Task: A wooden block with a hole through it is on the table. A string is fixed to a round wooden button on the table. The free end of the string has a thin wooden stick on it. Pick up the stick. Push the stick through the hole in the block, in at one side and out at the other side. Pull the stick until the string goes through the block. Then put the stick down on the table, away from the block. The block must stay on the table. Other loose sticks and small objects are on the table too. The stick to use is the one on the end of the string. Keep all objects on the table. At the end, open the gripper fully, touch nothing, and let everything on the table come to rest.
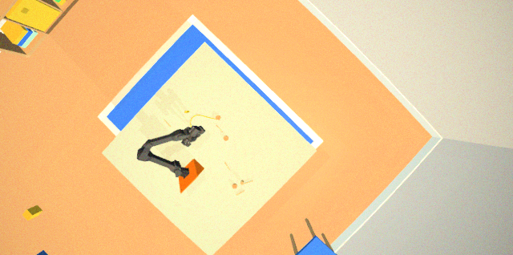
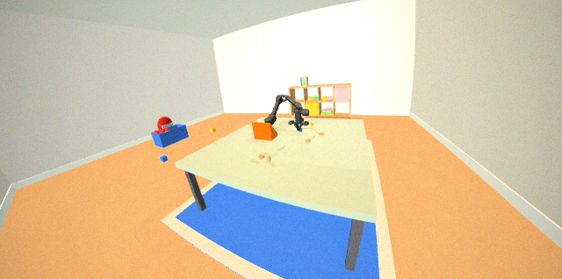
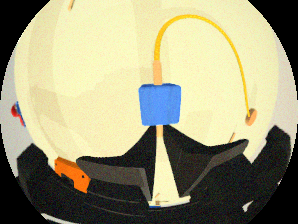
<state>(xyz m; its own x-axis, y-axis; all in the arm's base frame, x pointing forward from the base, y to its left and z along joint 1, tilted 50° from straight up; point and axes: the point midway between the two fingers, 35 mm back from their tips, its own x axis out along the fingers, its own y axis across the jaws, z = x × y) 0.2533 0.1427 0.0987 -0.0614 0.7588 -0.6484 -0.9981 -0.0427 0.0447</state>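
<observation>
My gripper tip is now 30 mm to the right of the blue block and 10 mm below it. Round my gripper tip: yellow cube: 60 mm ahead, 200 mm to the left, 10 mm above.
</observation>
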